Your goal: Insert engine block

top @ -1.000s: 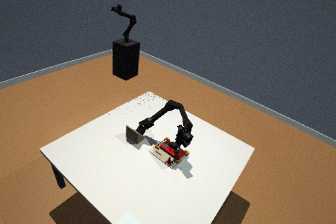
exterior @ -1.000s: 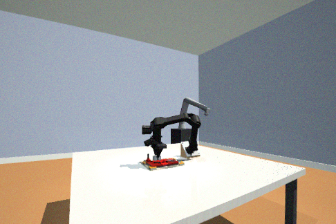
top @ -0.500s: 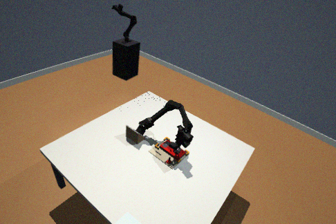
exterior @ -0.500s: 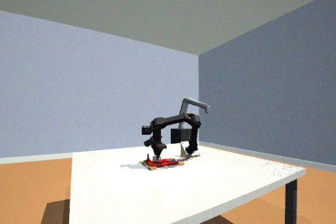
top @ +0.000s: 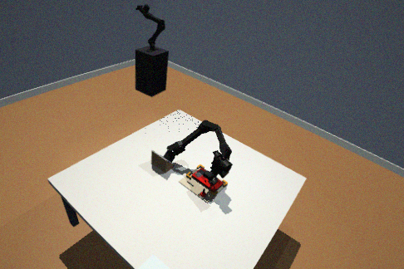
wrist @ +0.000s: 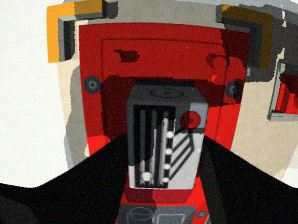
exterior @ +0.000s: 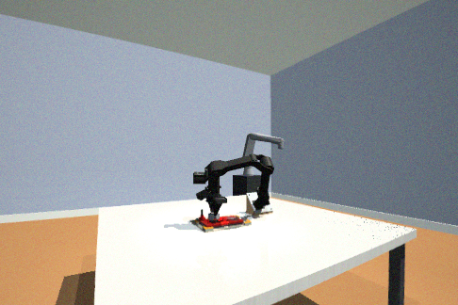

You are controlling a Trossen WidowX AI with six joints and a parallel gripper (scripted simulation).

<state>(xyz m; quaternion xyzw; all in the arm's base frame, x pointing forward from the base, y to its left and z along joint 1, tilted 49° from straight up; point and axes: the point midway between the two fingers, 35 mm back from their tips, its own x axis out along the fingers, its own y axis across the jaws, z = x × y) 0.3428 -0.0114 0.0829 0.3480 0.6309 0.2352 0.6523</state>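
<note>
My gripper tip is 12 cm to the left of the upright peg and 2 cm above it. Also, from my gripper tip: engine block (1 cm below).
</note>
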